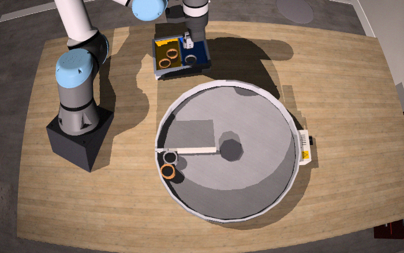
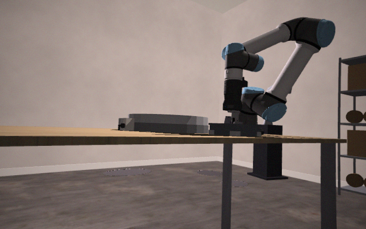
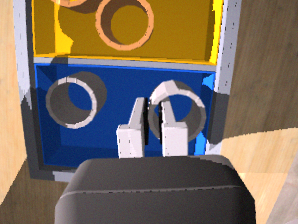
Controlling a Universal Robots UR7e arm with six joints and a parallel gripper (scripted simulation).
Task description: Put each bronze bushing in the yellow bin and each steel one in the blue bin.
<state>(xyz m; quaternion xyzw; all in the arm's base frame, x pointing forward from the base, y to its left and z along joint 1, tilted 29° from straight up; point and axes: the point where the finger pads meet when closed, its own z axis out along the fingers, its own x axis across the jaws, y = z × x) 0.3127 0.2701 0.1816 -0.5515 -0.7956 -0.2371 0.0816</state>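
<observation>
My gripper is now 3 cm past the bin, 3 cm to the left of it and 3 cm above it. From my hand the other things lie so: turntable (17 cm ahead, 35 cm to the right, 1 cm below).
</observation>
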